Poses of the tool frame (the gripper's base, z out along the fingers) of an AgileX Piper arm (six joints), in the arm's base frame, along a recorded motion.
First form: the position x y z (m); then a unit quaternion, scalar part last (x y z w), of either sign.
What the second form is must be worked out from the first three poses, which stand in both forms.
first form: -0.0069, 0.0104, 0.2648, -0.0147, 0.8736, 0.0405, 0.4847
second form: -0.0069, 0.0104, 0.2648, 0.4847, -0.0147, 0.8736, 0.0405
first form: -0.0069, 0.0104, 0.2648, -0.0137, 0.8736, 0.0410, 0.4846
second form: -0.0069, 0.0104, 0.2648, 0.4846, -0.0137, 0.8736, 0.0410
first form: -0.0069, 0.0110, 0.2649, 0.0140, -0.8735, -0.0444, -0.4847
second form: -0.0069, 0.0110, 0.2649, 0.4847, -0.0140, 0.8735, 0.0444
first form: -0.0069, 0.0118, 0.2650, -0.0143, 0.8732, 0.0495, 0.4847
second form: -0.0069, 0.0118, 0.2650, 0.4847, -0.0143, 0.8732, 0.0495
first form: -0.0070, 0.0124, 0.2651, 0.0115, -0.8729, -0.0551, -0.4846
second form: -0.0070, 0.0124, 0.2651, 0.4846, -0.0115, 0.8729, 0.0551
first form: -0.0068, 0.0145, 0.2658, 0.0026, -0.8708, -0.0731, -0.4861
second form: -0.0068, 0.0145, 0.2658, 0.4861, -0.0026, 0.8708, 0.0731
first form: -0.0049, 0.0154, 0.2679, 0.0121, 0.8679, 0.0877, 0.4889
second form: -0.0049, 0.0154, 0.2679, 0.4889, 0.0121, 0.8679, 0.0877
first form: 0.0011, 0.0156, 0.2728, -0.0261, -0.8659, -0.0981, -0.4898
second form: 0.0011, 0.0156, 0.2728, 0.4898, 0.0261, 0.8659, 0.0981
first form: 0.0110, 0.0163, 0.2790, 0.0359, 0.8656, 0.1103, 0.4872
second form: 0.0110, 0.0163, 0.2790, 0.4872, 0.0359, 0.8656, 0.1103
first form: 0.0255, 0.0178, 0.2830, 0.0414, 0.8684, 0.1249, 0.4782
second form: 0.0255, 0.0178, 0.2830, 0.4782, 0.0414, 0.8684, 0.1249
